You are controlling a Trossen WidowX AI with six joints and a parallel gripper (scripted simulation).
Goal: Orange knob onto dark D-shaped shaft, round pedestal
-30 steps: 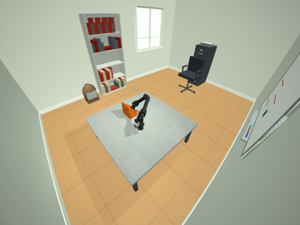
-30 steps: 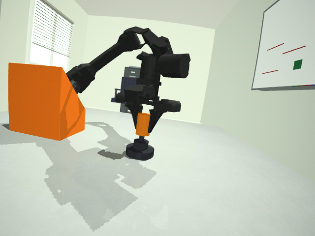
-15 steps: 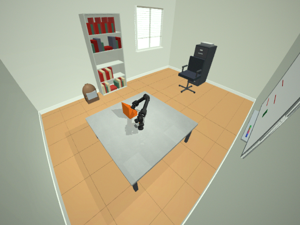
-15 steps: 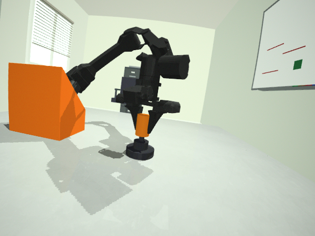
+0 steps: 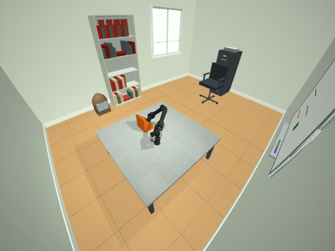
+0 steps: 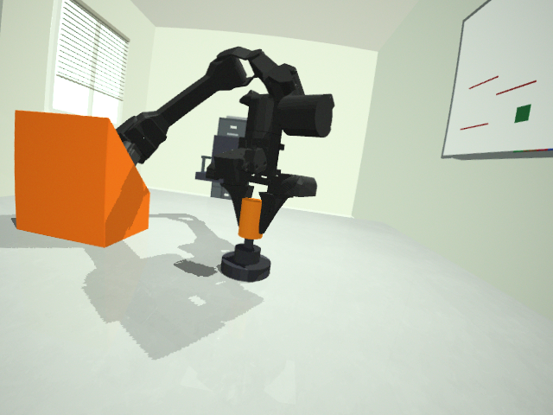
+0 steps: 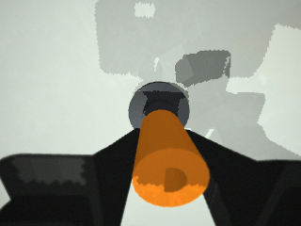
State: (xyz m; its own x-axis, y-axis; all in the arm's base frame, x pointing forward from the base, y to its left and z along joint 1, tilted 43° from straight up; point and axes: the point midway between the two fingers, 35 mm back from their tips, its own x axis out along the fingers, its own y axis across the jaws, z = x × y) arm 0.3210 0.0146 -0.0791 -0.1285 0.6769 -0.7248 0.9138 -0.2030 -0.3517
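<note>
My gripper tip is 20 mm below the knob. Round my gripper tip: dark pedestal (40 mm below).
</note>
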